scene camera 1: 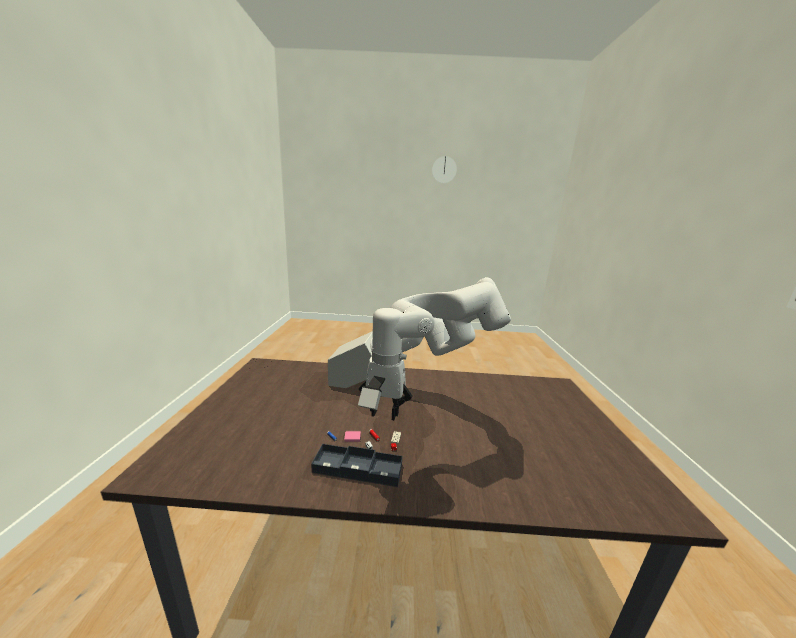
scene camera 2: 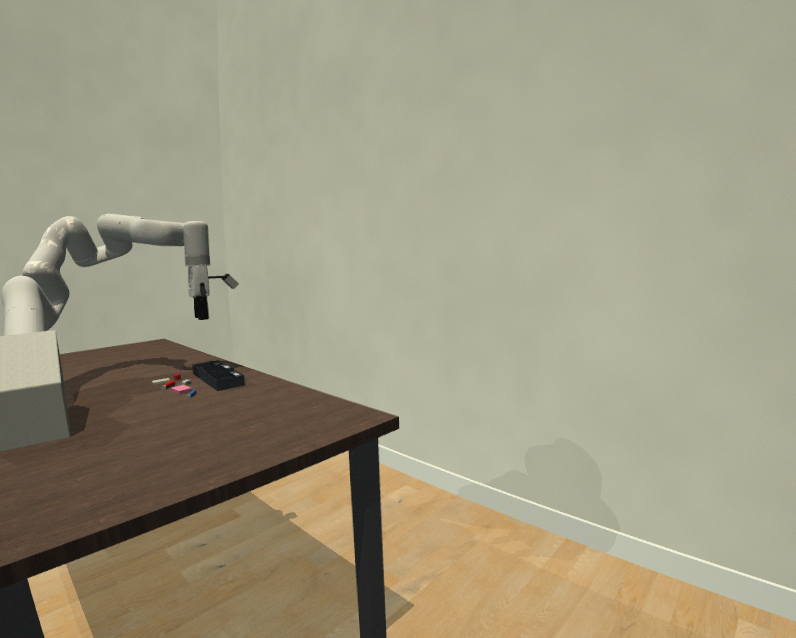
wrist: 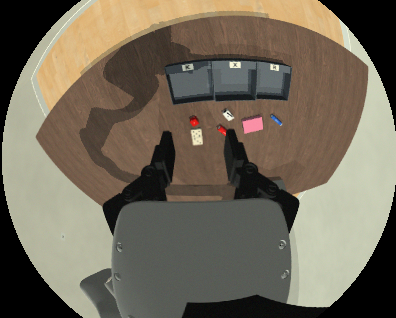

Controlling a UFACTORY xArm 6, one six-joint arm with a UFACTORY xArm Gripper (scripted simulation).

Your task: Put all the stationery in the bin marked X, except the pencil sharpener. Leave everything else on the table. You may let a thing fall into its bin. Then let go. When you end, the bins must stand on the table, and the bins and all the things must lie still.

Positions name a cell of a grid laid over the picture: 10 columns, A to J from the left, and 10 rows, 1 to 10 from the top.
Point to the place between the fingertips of my gripper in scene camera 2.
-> C5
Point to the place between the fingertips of my gripper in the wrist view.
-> At F5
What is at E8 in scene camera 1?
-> A three-compartment bin tray.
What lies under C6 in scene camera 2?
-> A three-compartment bin tray.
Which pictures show my gripper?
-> Scene camera 1, scene camera 2 and the wrist view: all of them.
